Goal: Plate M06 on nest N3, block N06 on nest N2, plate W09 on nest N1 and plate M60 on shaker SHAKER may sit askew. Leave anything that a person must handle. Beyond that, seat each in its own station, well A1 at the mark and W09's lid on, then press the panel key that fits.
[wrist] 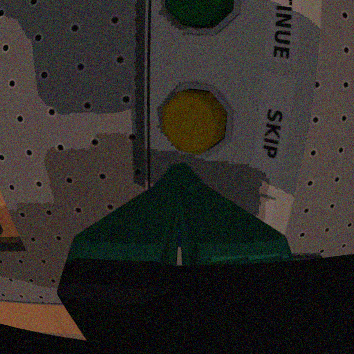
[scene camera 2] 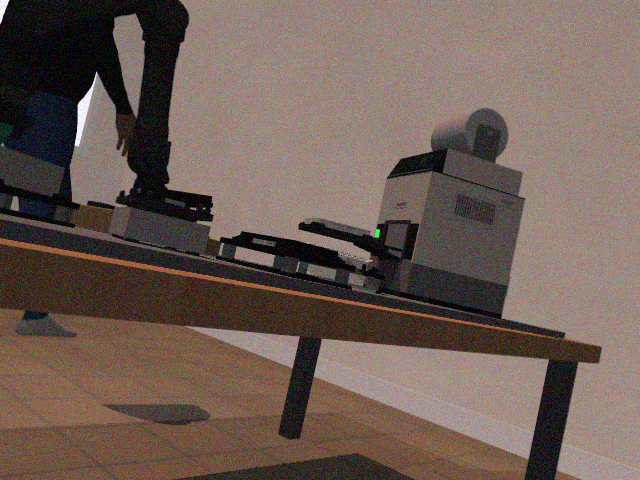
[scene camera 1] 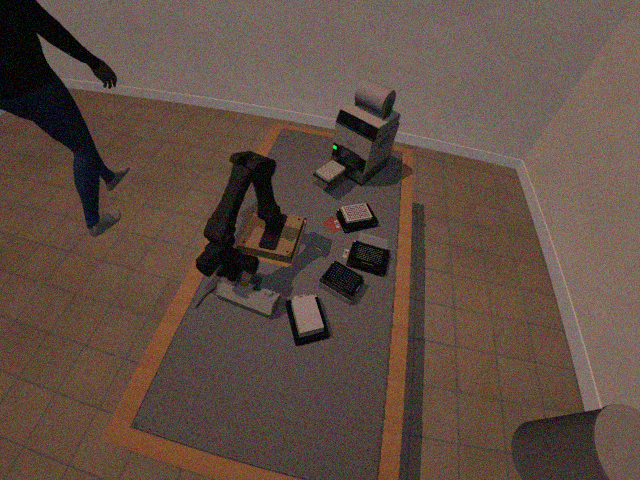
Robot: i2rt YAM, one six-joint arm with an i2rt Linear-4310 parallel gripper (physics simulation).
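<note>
My gripper (wrist: 179, 175) is shut and empty. In the wrist view its green fingertips are together beside the yellow SKIP key (wrist: 194, 121); their height above the panel cannot be told. The green key (wrist: 200, 10) is partly cut off at the top, by a label ending in "INUE". The pale key panel (scene camera 1: 263, 301) (wrist: 250, 65) lies under the arm's wrist. A white-topped plate (scene camera 1: 308, 314), two black gridded pieces (scene camera 1: 341, 279) (scene camera 1: 368, 255) and a pale plate with reddish wells (scene camera 1: 356, 212) sit in a curved row. Their labels, A1 marks and exact seating are too small to read.
A pale plate (scene camera 1: 330, 171) is on the arm of a tall instrument (scene camera 1: 356, 142) (scene camera 2: 465, 232) with a green light. A red card (scene camera 1: 332, 223) lies beside the reddish plate. A person (scene camera 1: 36, 67) (scene camera 2: 56, 56) stands beyond the table's left side. A wooden box (scene camera 1: 286, 240) is under the arm.
</note>
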